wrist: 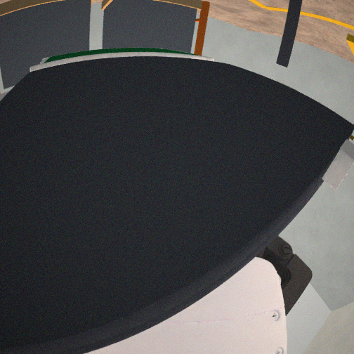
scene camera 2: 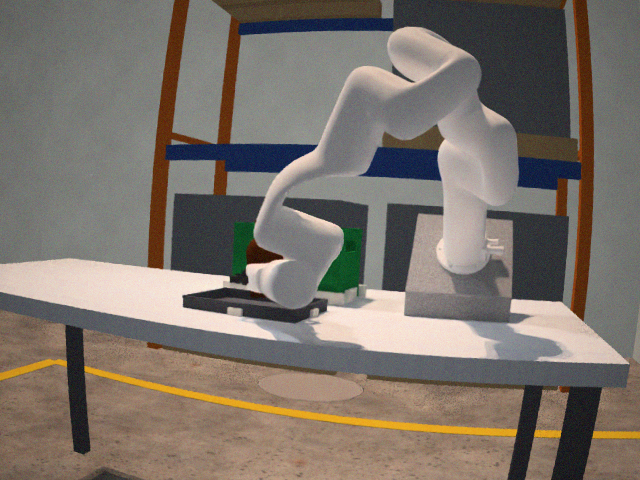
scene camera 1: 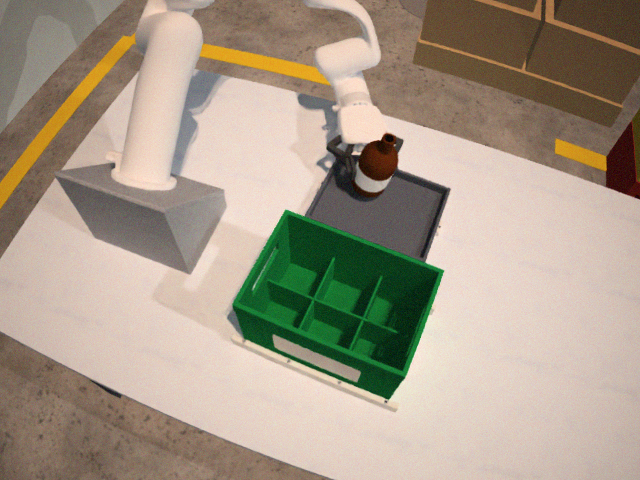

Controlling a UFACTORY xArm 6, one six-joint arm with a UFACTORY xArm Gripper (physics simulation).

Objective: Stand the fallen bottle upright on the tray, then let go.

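Where they show: gripper, fingertip midpoint: (scene camera 1: 373,175); arm's base, link origin: (scene camera 2: 463,253) (scene camera 1: 143,180).
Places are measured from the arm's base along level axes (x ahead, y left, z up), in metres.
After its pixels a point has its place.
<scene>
The brown bottle (scene camera 1: 378,161) @(x 0.401, y 0.174, z 0.006 m) (scene camera 2: 261,254) @(x 0.393, y 0.238, z -0.018 m) with a white label is upright, or nearly so, neck up, over the back left part of the dark tray (scene camera 1: 395,217) @(x 0.458, y 0.160, z -0.134 m) (scene camera 2: 253,308) @(x 0.392, y 0.273, z -0.121 m). Its base appears at the tray's floor, but exact contact is hard to tell. My gripper (scene camera 1: 375,167) @(x 0.395, y 0.197, z -0.065 m) reaches in low from behind, shut on the bottle's body; one dark finger shows at its left in scene camera 1. In scene camera 2 the wrist hides the grasp and most of the bottle. A large dark surface fills most of the wrist view, where the bottle does not show.
A green crate (scene camera 1: 330,320) @(x 0.402, y -0.106, z -0.105 m) (scene camera 2: 341,273) @(x 0.283, y -0.024, z -0.067 m) with six compartments stands close in front of the tray in scene camera 1, with a pale strip (scene camera 1: 315,373) @(x 0.407, y -0.205, z -0.109 m) along its near side. The grey arm pedestal (scene camera 1: 139,217) @(x 0.053, y -0.091, z 0.033 m) (scene camera 2: 457,304) @(x 0.005, y 0.081, z -0.106 m) stands on the white table (scene camera 1: 516,335) @(x 0.749, y -0.017, z -0.139 m) (scene camera 2: 387,330) @(x 0.133, y 0.266, z -0.139 m).
</scene>
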